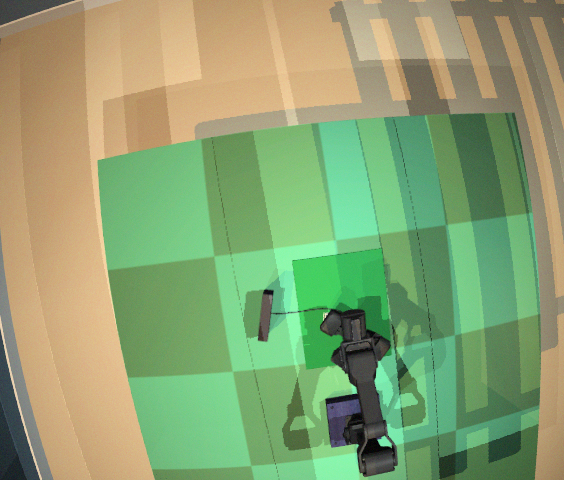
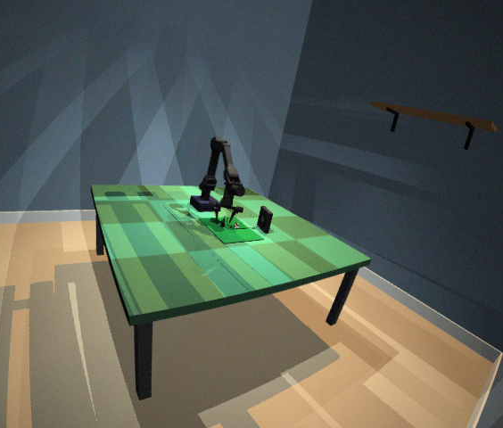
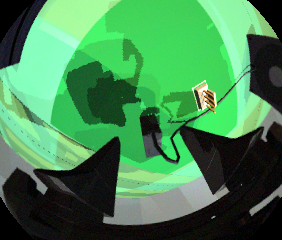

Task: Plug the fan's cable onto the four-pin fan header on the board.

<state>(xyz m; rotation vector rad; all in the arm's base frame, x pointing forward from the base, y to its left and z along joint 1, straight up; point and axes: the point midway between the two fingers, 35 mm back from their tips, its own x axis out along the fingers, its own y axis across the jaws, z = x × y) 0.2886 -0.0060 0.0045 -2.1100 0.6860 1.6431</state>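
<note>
Right now my gripper tip is 40 mm short of the green board, 30 mm to the right of it and 40 mm above it. Round my gripper tip: black fan: 50 mm ahead, 220 mm to the left, 30 mm above; white four-pin header: 20 mm ahead, 80 mm to the left, 20 mm below; dark plug: 10 mm ahead.
</note>
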